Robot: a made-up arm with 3 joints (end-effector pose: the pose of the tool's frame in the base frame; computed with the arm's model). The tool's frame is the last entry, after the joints.
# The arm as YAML. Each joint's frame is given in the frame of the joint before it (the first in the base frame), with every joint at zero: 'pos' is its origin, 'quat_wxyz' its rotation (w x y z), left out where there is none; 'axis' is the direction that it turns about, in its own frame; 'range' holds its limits. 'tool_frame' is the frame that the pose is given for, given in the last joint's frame.
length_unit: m
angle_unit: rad
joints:
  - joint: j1
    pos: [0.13, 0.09, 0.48]
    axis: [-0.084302, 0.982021, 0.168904]
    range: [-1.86, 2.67]
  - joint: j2
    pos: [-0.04, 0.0, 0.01]
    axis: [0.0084, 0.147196, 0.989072]
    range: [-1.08, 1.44]
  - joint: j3
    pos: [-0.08, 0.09, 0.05]
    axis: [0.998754, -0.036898, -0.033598]
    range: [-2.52, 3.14]
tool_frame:
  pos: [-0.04, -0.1, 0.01]
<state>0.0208 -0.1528 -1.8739</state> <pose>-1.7 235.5 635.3 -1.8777 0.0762 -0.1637</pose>
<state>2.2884 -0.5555 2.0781</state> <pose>100.2 241.3 592.0 -0.5780 0.8871 -2.1021</pose>
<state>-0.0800 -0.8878 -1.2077</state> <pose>40.5 227.3 621.7 -1.0948 -0.1066 -0.8908</pose>
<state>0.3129 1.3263 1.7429</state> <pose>-32.3 -12.6 523.4 2.1461 0.2558 1.3607</pose>
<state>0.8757 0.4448 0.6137</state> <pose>53.8 29.2 606.6 1.0834 0.8146 0.7796</pose>
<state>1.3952 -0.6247 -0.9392</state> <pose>215.8 208.0 633.5 -2.0576 0.9707 -0.9591</pose>
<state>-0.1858 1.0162 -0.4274</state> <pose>14.8 -0.3 584.4 -0.4943 0.0272 0.9801</pose>
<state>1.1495 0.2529 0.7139</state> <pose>73.4 53.3 627.1 1.2088 1.0908 0.7414</pose>
